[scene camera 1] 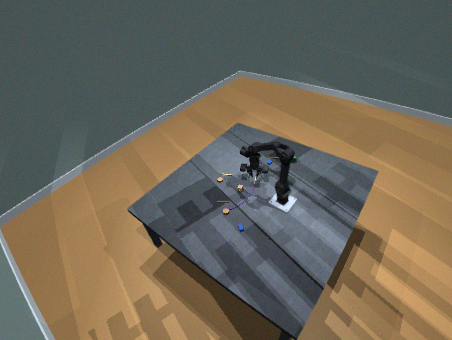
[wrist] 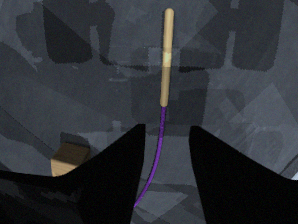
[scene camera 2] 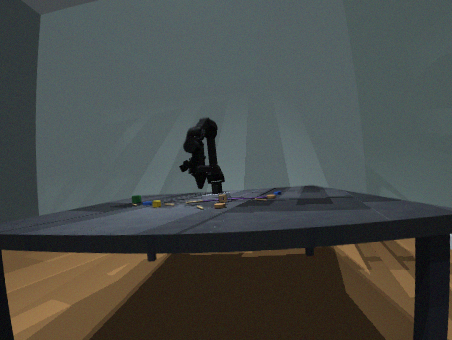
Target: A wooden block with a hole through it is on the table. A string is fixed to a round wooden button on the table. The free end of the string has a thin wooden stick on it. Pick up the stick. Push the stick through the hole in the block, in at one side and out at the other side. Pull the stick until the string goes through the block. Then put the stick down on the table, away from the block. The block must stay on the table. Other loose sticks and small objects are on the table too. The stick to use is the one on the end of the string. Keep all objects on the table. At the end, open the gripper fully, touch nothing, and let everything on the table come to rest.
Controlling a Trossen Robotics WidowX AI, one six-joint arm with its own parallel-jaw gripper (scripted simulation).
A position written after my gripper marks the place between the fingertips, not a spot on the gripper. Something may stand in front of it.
I see my gripper (wrist: pixel 167 132) and a wooden block (wrist: pixel 69 156).
